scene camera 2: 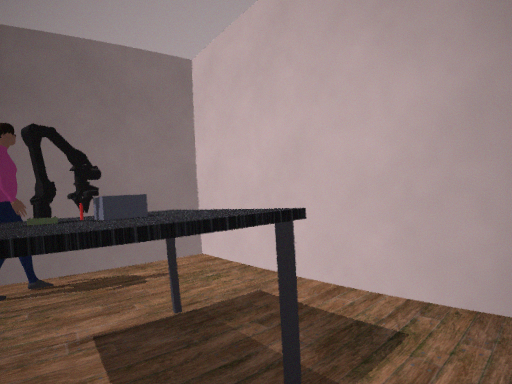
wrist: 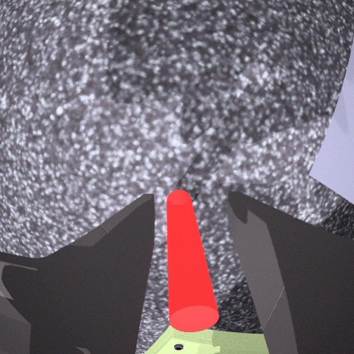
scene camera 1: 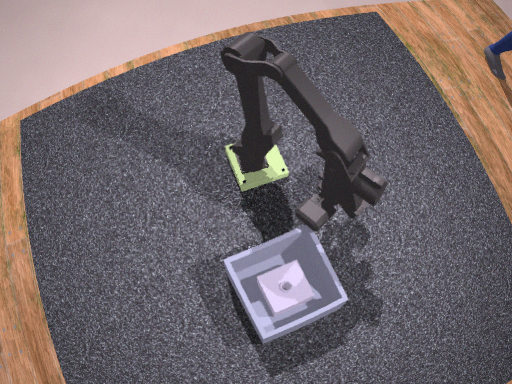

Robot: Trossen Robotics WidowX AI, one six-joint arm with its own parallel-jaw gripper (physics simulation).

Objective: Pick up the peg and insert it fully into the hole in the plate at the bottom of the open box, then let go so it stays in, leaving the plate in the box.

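Where they show: gripper, fingertip midpoint: [scene camera 2: 84, 212] [scene camera 1: 329, 209]; arm's base, origin of the base link: [scene camera 2: 41, 218] [scene camera 1: 251, 158].
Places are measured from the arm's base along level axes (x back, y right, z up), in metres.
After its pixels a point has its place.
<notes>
A red peg [scene camera 2: 81, 212] {z 0.012, x -0.164, y -0.116 m} [wrist: 188, 260] stands upright on the dark table top near the open box; it does not show in scene camera 1. My gripper [scene camera 1: 333, 213] {z 0.009, x -0.179, y -0.125 m} [scene camera 2: 83, 206] {z 0.009, x -0.179, y -0.125 m} [wrist: 191, 202] points down around the peg, its fingers partly closed, with gaps on both sides of the peg in the wrist view. It is open and holds nothing. The open blue-grey box [scene camera 1: 305, 321] {z 0.062, x -0.416, y 0.020 m} [scene camera 2: 122, 207] {z 0.024, x -0.318, y 0.125 m} [wrist: 335, 155] stands beside it. The pale pink plate [scene camera 1: 272, 295] {z 0.035, x -0.332, y 0.062 m} lies on the box bottom, its round hole [scene camera 1: 285, 286] facing up and empty.
The arm's light green base [scene camera 1: 265, 175] {z -0.002, x -0.050, y -0.017 m} [scene camera 2: 42, 220] {z -0.007, x -0.005, y 0.046 m} [wrist: 237, 342] is fixed on the dark table top [scene camera 1: 125, 275] {z -0.023, x -0.184, y 0.370 m}. The box walls rise close to the gripper. A person [scene camera 2: 7, 175] in a pink top stands behind the table.
</notes>
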